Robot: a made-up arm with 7 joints. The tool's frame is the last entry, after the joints.
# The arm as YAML. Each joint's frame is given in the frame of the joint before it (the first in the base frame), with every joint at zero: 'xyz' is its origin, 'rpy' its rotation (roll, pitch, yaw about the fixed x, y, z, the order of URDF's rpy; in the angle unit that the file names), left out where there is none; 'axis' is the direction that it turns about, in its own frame. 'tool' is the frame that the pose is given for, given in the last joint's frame.
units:
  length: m
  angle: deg
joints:
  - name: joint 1
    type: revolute
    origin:
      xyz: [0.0, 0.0, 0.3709]
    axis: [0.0, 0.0, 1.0]
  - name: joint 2
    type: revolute
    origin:
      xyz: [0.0, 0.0, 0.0]
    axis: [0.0, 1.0, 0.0]
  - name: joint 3
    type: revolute
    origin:
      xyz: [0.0, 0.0, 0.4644]
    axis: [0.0, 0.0, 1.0]
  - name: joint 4
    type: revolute
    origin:
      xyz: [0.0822, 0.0, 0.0]
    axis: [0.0, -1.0, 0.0]
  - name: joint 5
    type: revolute
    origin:
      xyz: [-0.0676, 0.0, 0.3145]
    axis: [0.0, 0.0, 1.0]
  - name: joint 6
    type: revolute
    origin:
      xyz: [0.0, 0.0, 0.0]
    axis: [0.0, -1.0, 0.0]
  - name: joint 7
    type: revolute
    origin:
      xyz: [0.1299, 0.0, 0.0]
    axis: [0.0, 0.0, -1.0]
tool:
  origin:
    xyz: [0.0, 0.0, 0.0]
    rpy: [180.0, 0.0, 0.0]
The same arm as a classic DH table. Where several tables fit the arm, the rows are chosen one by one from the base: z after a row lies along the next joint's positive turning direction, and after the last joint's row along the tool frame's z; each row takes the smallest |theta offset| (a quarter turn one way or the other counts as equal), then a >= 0, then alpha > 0; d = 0 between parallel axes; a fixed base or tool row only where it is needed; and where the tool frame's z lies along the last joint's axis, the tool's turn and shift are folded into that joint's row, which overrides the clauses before.
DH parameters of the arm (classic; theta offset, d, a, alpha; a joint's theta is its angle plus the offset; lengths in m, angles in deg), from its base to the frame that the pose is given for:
joint 1: 0.00 0.3709 0.0000 -90.00
joint 2: 0.00 0.0000 0.0000 90.00
joint 3: 0.00 0.4644 0.0822 90.00
joint 4: 0.00 0.0000 -0.0676 -90.00
joint 5: 0.00 0.3145 0.0000 90.00
joint 6: 0.00 0.0000 0.1299 90.00
joint 7: 0.00 0.0000 0.0000 0.00

